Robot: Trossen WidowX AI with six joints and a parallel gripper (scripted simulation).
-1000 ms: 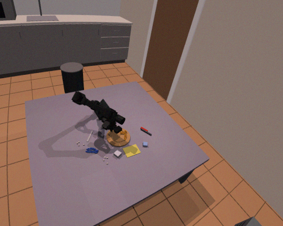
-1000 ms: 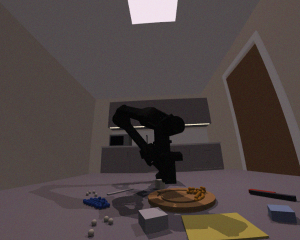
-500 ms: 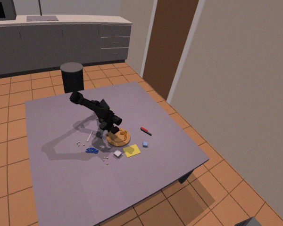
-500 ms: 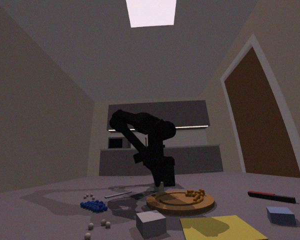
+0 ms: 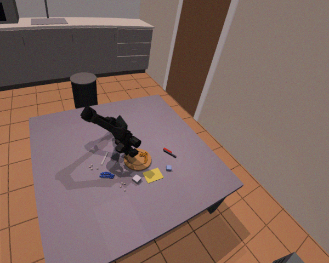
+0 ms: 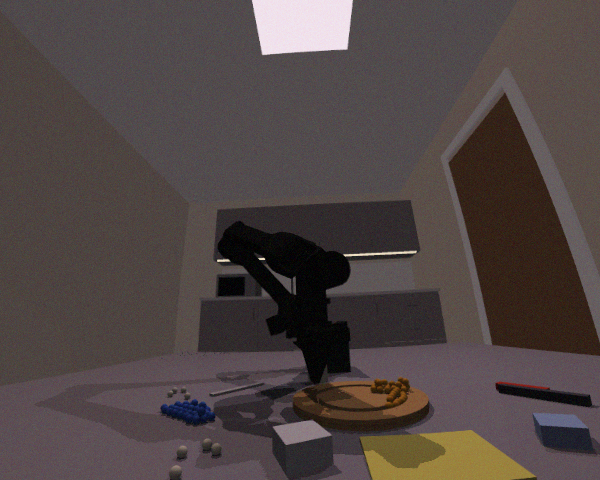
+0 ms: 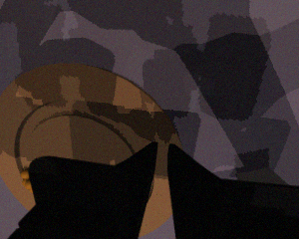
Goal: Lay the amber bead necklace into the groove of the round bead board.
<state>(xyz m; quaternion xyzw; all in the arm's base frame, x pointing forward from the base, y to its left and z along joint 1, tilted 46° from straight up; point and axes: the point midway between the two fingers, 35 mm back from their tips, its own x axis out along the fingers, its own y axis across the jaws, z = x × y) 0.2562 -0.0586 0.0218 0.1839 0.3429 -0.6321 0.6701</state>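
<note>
The round wooden bead board lies 6 cm to the left of my gripper tip, 6 cm ahead of it and 1 cm below it. The rest, counted from my gripper tip: grey block 21 cm ahead, 4 cm to the right, 1 cm below; yellow pad 23 cm ahead, 8 cm to the left, 2 cm below; thin rod 14 cm to the right, 6 cm behind, 2 cm below.
</note>
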